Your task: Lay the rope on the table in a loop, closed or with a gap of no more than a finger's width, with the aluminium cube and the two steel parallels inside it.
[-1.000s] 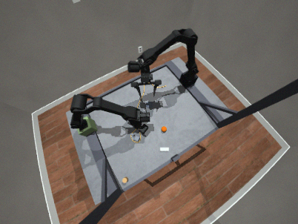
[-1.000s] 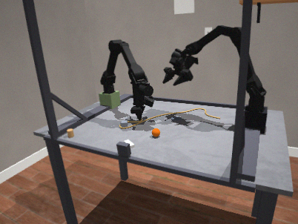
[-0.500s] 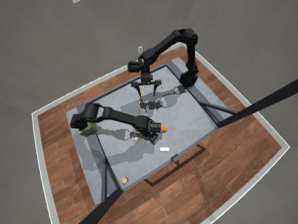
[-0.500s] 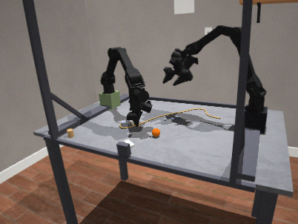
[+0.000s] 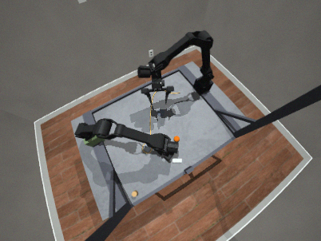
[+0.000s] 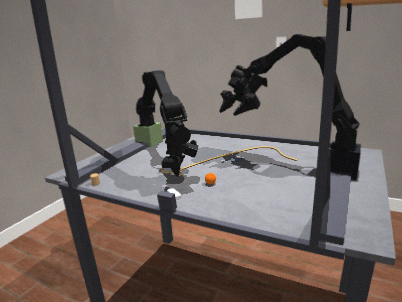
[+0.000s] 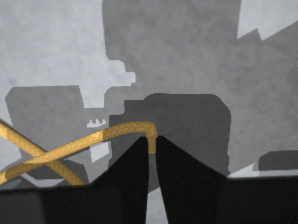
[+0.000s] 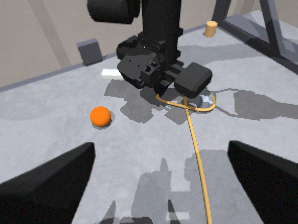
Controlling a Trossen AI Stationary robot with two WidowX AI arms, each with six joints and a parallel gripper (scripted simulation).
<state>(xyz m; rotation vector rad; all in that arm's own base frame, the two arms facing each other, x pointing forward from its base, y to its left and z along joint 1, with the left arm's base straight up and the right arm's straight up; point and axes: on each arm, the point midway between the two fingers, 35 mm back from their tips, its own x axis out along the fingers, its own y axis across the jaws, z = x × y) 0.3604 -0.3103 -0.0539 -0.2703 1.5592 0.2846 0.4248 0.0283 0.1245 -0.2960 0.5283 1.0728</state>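
The aluminium cube is 4 cm ahead of my left hand, 7 cm to the left of it and 3 cm below it. Round my left hand: orange ball 1 cm ahead, 14 cm to the right, 2 cm below; then white block 12 cm behind, 7 cm to the right, 4 cm below; then blue disc 25 cm ahead, 13 cm to the right, 4 cm below.
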